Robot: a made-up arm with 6 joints.
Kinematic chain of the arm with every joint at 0, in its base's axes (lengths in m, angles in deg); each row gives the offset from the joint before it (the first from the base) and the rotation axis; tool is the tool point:
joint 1: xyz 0 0 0.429 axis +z
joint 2: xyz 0 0 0 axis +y
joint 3: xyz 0 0 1.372 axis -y
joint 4: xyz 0 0 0 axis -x
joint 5: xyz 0.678 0 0 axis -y
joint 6: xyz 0 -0.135 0 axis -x
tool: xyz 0 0 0
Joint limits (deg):
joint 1: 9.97..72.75
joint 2: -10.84..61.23
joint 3: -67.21..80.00
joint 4: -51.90..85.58
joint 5: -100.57..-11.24
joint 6: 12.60..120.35
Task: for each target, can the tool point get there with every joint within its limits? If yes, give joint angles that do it. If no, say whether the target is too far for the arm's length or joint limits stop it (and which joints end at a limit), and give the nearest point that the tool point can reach.
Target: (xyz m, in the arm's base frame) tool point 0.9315 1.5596 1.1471
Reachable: yes | joints 62.75 55.70 57.15 -32.36 -29.58 79.06
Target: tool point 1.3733 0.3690 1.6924
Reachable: yes | joints 18.78 32.78 33.78 46.59 -86.43 67.97
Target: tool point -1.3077 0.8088 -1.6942
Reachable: no: too far | nearest point 0.3088 0.9593 0.4261 | short by 2.670 m
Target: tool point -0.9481 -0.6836 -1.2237
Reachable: no: joint limits stop it (at a limit: joint 1, joint 2) | nearest point 0.7336 0.0197 0.6003 | short by 2.579 m
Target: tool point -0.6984 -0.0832 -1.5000
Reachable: no: joint limits stop it (at a limit: joint 1, joint 2, joint 3, joint 4) | nearest point 0.2728 0.8436 0.4746 | short by 2.388 m
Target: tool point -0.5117 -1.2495 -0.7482
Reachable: no: joint limits stop it (at a limit: joint 1, joint 2, joint 3) | nearest point 0.7600 0.0030 0.5838 | short by 2.227 m
